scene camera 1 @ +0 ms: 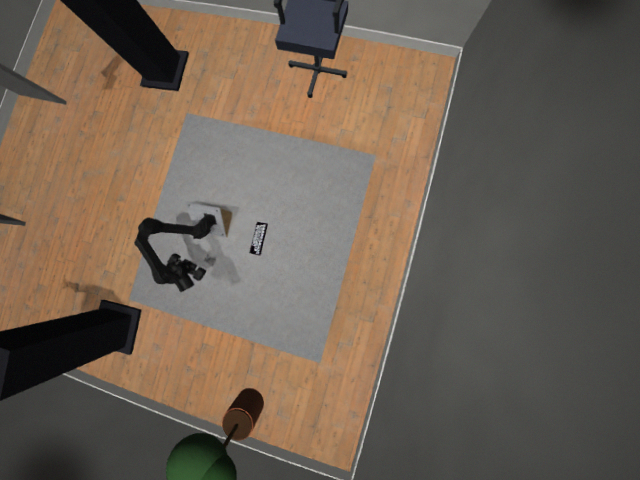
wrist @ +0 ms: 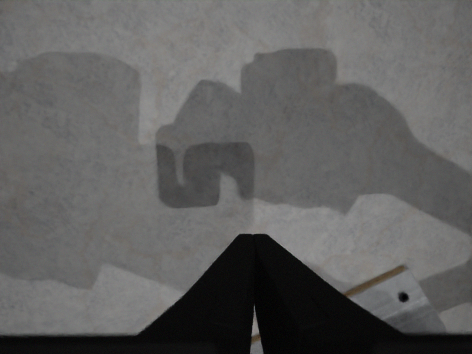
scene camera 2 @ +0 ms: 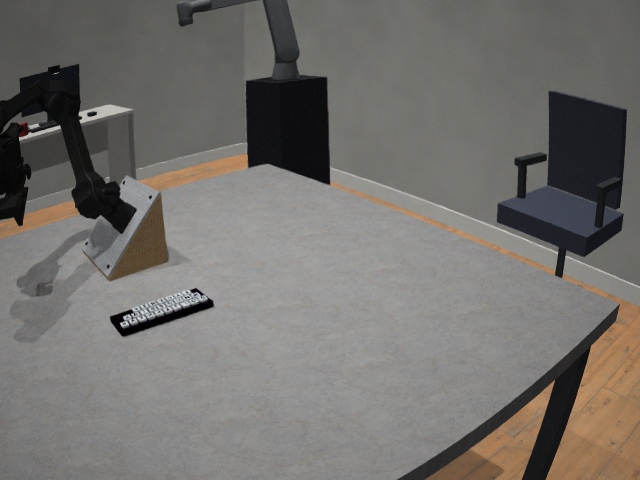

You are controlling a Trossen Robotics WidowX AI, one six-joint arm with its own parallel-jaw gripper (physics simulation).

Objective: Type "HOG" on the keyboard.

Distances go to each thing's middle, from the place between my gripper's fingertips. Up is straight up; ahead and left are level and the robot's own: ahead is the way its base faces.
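Position of my hand relative to the black keyboard (scene camera 2: 171,308): 150 mm above it, 280 mm short of it, 220 mm to the right of it.
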